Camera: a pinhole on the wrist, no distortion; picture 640 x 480 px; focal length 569.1 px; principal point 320.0 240.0 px. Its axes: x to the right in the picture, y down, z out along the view. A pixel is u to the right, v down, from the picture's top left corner.
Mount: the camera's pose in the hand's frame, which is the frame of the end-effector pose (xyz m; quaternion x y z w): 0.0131 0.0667 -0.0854 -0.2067 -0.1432 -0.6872 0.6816
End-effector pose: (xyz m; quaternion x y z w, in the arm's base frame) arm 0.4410 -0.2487 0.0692 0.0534 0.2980 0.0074 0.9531
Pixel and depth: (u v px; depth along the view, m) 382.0 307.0 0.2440
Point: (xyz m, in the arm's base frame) 0.5748 -0.1009 0.1627
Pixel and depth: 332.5 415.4 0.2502
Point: 0.6100 -0.0779 0.1301
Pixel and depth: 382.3 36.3 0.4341
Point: 0.5486 -0.0495 0.4218
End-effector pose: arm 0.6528 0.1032 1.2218 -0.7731 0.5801 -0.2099 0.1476
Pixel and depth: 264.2 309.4 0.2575
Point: 0.5543 -0.0227 1.0241
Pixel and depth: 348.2 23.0 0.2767
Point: 0.5631 0.1111 0.9725
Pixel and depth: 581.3 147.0 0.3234
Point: 0.7085 0.0810 0.9399
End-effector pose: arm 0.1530 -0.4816 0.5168 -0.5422 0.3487 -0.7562 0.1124
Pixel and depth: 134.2 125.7 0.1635
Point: 0.1463 -0.6335 0.3932
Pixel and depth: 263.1 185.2 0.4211
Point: 0.3243 -0.8187 0.3698
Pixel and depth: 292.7 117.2 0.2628
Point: 0.2465 -0.6786 0.3927
